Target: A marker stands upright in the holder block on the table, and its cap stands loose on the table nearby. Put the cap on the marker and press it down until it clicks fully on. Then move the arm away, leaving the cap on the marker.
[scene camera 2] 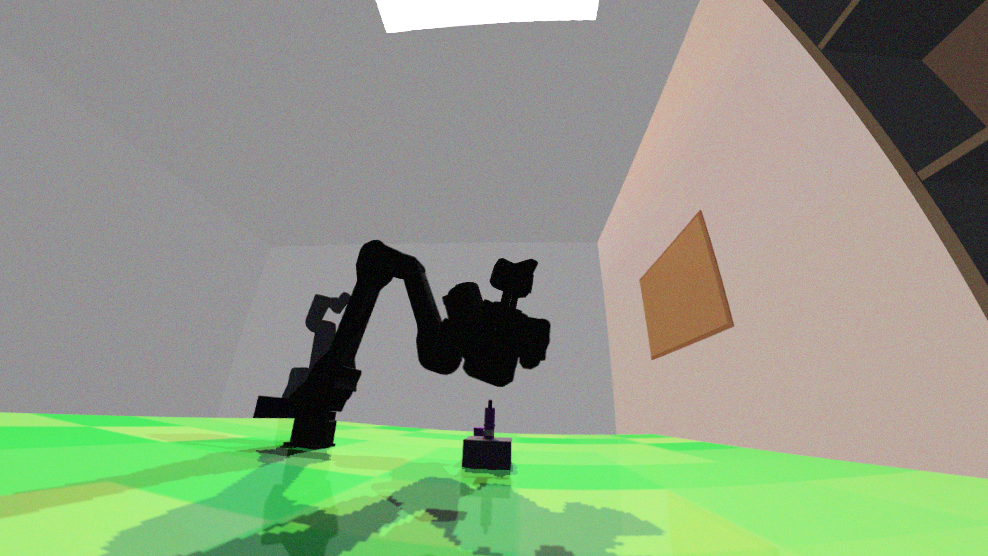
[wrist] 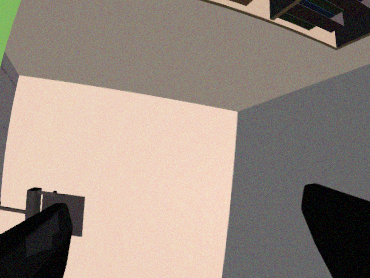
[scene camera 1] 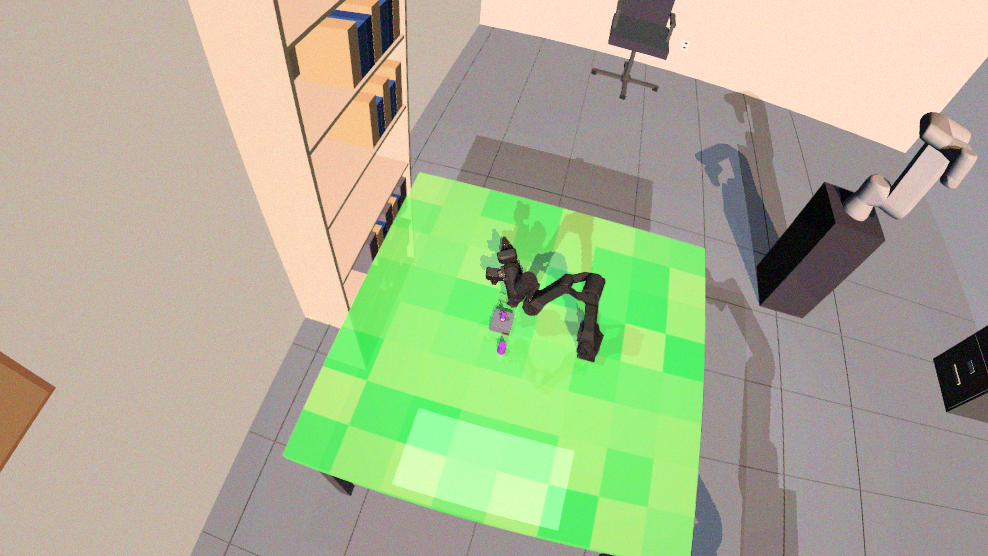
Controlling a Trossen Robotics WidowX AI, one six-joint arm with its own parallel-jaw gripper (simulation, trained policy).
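Gripper visible, including in the wrist view and in scene camera 1. A grey holder block is also visible.
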